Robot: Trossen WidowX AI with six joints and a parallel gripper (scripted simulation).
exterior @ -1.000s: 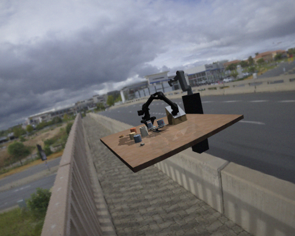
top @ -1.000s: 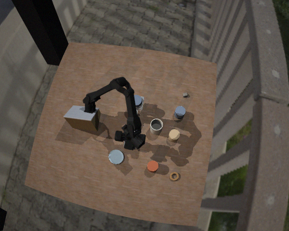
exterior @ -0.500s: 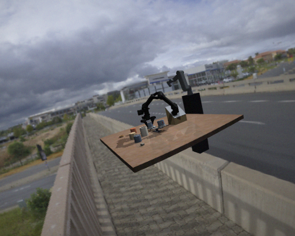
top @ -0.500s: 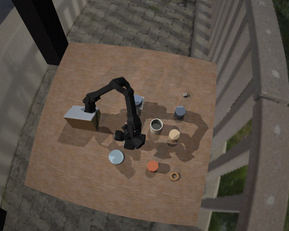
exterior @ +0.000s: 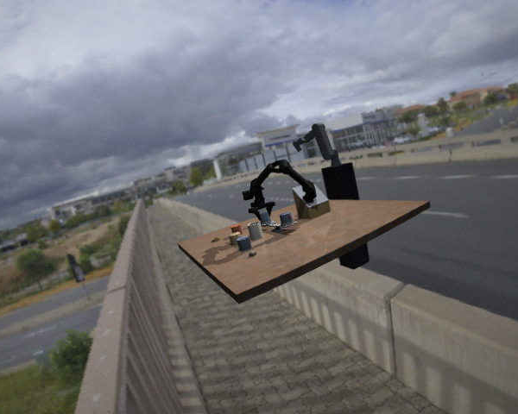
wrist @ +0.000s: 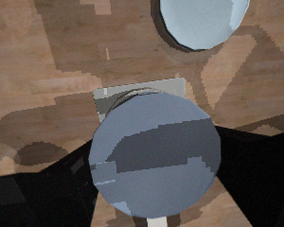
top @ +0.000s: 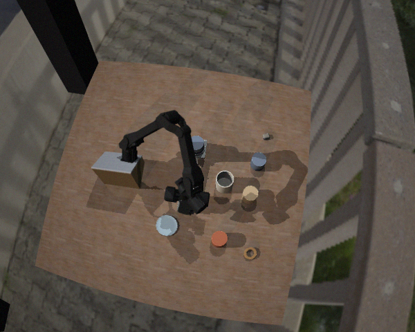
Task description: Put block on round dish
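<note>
Right now the pale green block is 1 cm below my gripper tip. From my gripper tip the other things lie so: cream cup (14 cm ahead, 13 cm to the left, 3 cm below); then round pale-blue dish (7 cm behind, 12 cm to the right, 7 cm below); then orange cylinder (19 cm ahead, 13 cm to the right, 3 cm below).
</note>
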